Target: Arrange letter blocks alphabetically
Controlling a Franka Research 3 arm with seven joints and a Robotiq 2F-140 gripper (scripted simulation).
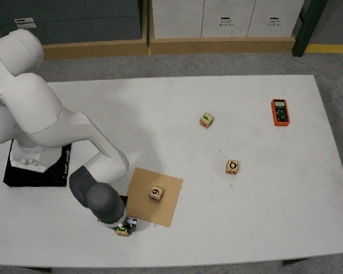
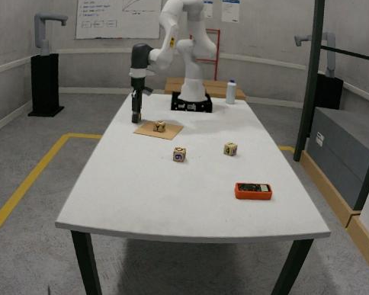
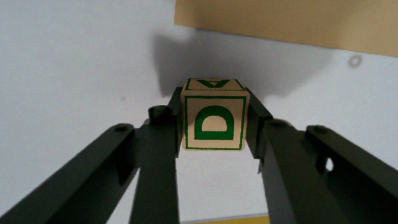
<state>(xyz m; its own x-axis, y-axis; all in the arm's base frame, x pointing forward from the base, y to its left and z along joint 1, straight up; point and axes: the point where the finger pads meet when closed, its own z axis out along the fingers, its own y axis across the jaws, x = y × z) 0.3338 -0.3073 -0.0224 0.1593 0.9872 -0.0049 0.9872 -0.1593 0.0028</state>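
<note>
My hand is 100 mm short of the tan mat, 130 mm to the right of it and 30 mm above it. From my hand the other things lie so: orange multimeter (680 mm ahead, 500 mm to the left, 20 mm below); then block (10 mm below); then white bottle (520 mm behind, 580 mm to the left, 50 mm above).
</note>
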